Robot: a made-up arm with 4 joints.
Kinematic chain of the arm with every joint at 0, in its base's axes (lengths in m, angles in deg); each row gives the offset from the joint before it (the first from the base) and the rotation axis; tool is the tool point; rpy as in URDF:
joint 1: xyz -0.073 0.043 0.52 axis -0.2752 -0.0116 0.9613
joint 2: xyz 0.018 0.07 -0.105 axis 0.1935 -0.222 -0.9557
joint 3: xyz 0 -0.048 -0.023 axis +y
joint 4: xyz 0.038 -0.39 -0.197 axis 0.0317 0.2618 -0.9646
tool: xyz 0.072 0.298 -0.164 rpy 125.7 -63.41 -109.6
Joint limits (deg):
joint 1: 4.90..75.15
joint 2: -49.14..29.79
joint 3: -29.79..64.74
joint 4: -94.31..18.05
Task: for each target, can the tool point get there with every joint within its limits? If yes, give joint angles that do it. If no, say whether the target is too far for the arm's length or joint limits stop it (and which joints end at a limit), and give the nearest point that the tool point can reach.
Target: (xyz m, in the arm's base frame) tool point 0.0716 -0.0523 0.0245
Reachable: yes | joints 31.12 -7.96 11.33 7.74
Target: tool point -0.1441 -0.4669 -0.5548
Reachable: no: too far | nearest point -0.1122 -0.2407 -0.0792 | short by 0.528 m
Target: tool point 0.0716 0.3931 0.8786
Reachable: no: joint limits stop it (at a limit: joint 1, joint 2, joint 3) | nearest point 0.3428 -0.1356 0.6649 | short by 0.631 m
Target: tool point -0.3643 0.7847 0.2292
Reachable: no: joint limits stop it (at a limit: joint 1, joint 2, joint 3, joint 4) | nearest point -0.0093 0.2944 0.0256 | short by 0.639 m
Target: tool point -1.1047 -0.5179 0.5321
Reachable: no: too far | nearest point -0.5434 -0.2406 0.3319 | short by 0.657 m
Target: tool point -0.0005 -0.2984 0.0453
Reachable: yes | joints 30.21 -16.28 -3.28 -80.55
